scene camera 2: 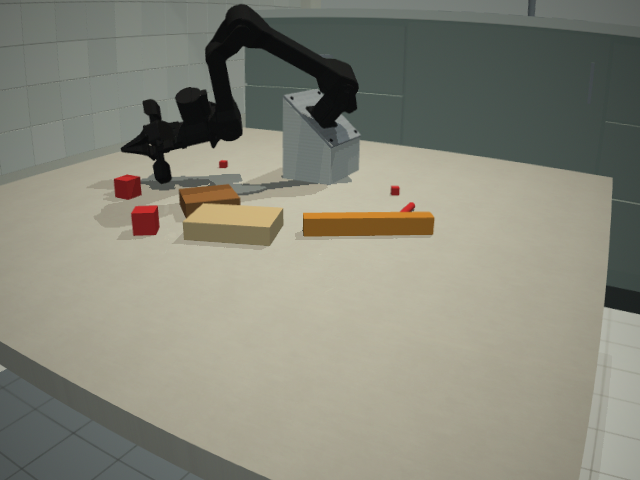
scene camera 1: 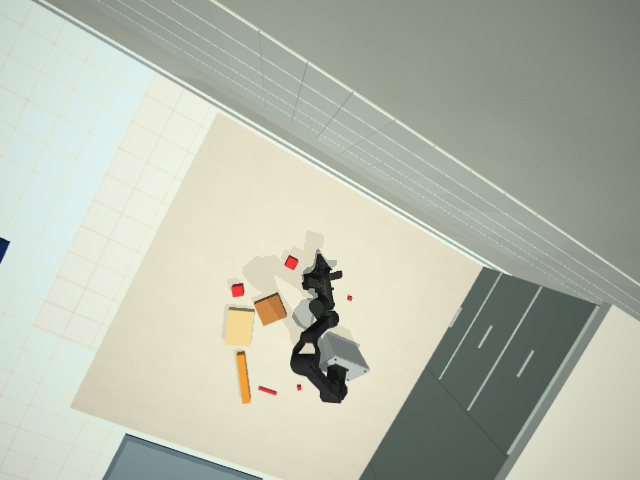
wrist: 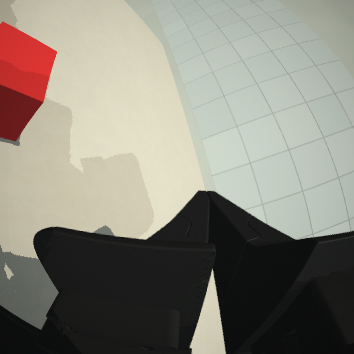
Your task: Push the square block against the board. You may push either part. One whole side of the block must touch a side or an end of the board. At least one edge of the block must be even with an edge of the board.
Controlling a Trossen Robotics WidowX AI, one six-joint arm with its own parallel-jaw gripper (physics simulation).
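Pixels of known places: gripper, fingertip midpoint: point(scene camera 2: 121, 150) point(scene camera 1: 318, 253) point(wrist: 204, 198); arm's base at its link origin: point(scene camera 2: 321, 117) point(scene camera 1: 337, 368).
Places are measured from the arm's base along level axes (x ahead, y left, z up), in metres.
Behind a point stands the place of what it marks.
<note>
A brown square block point(scene camera 1: 270, 309) {x 0.332, y -0.052, z -0.106 m} point(scene camera 2: 209, 194) {x 0.334, y -0.041, z -0.106 m} lies flat, turned at an angle to a pale tan rectangular slab point(scene camera 1: 239, 327) {x 0.403, y 0.071, z -0.106 m} point(scene camera 2: 232, 217) {x 0.414, y 0.082, z -0.106 m}. A narrow wedge of table shows between them in scene camera 1; the slab partly hides the block in scene camera 2. A long orange bar point(scene camera 1: 243, 377) {x 0.282, y 0.255, z -0.107 m} point(scene camera 2: 368, 224) {x 0.292, y 0.271, z -0.118 m} lies apart, beyond the slab's end. I cannot tell whether the slab or the bar is the board. My gripper point(scene camera 1: 318, 252) {x 0.291, y -0.350, z -0.060 m} point(scene camera 2: 123, 149) {x 0.291, y -0.350, z -0.060 m} point(wrist: 204, 198) {x 0.291, y -0.350, z -0.060 m} is shut and empty, above the table, beyond the block on the wall side.
Two red cubes lie near the block: one point(scene camera 1: 291, 262) {x 0.359, y -0.262, z -0.097 m} point(scene camera 2: 127, 187) {x 0.373, y -0.237, z -0.112 m} point(wrist: 22, 75) {x 0.345, y -0.264, z -0.098 m} beside my gripper, the other point(scene camera 1: 237, 290) {x 0.485, y -0.062, z -0.098 m} point(scene camera 2: 145, 220) {x 0.497, y -0.042, z -0.111 m} near the slab's end. Tiny red cubes point(scene camera 1: 349, 297) {x 0.064, y -0.248, z -0.124 m} point(scene camera 1: 298, 387) {x 0.046, y 0.204, z -0.124 m} and a thin red rod point(scene camera 1: 267, 390) {x 0.158, y 0.276, z -0.126 m} point(scene camera 2: 407, 207) {x 0.150, y 0.281, z -0.124 m} lie near the grey base point(scene camera 1: 343, 356) {x 0.021, y -0.064, z 0.028 m} point(scene camera 2: 310, 139) {x 0.061, y 0.010, z -0.041 m}.
</note>
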